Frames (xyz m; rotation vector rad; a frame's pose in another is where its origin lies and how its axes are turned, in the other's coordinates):
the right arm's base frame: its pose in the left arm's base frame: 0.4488 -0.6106 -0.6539 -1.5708 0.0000 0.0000
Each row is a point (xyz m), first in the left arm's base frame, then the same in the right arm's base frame.
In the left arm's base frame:
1: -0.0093 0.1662 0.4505
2: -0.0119 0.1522 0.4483
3: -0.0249 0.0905 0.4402
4: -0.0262 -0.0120 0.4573
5: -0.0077 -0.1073 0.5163
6: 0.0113 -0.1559 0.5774
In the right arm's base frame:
1: -0.4581 -1.1044 0.7768
2: -0.4607 -1.1022 0.7628
3: -0.4737 -1.0941 0.7011
4: -0.4750 -1.1112 0.5986
5: -0.4565 -1.1702 0.5033
6: -0.4375 -1.2313 0.4547

